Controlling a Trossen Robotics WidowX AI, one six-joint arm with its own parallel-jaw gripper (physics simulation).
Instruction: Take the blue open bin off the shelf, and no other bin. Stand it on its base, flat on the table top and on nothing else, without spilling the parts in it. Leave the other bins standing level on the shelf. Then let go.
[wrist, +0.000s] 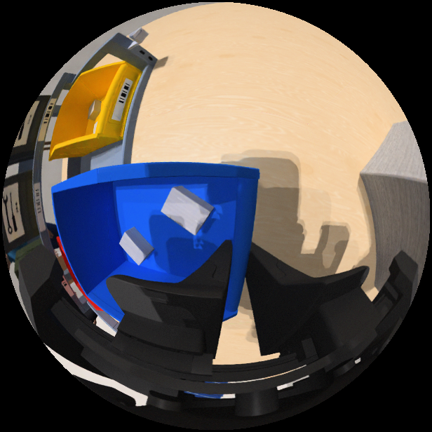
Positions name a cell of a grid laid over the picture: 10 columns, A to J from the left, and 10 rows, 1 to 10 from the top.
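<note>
Gripper (F6) visible. Blue open bin (C5). Yellow bin (C2).
</note>
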